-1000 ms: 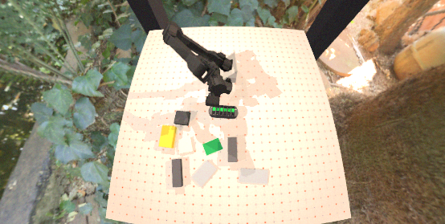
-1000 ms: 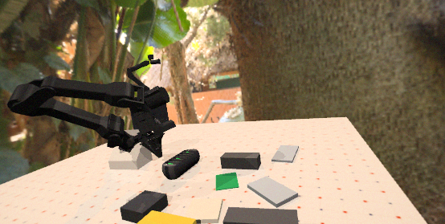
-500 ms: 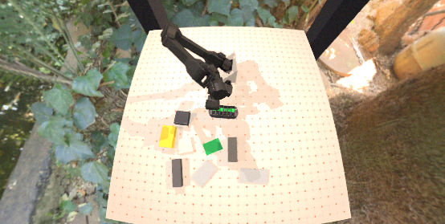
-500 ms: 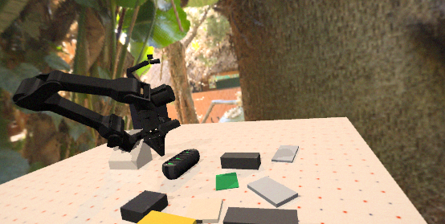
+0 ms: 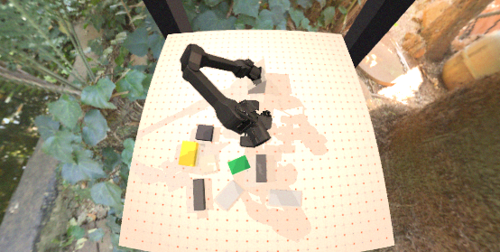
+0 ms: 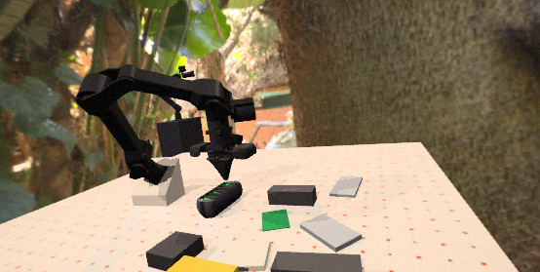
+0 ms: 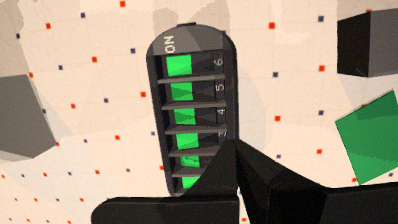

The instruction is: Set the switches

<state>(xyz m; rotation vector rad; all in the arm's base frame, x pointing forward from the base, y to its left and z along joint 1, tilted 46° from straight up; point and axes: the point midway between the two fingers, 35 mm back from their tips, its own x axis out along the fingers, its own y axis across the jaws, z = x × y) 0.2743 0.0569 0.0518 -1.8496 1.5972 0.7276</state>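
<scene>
The dark block is 160 mm ahead of my gripper tip, 60 mm to the left of it and 60 mm below it. From my gripper tip the other things lie so: yellow block: 280 mm to the right, 140 mm ahead, 60 mm below; then cream tile: 180 mm to the right, 180 mm ahead, 70 mm below; then green tile: 160 mm ahead, 80 mm below, 40 mm to the right.
</scene>
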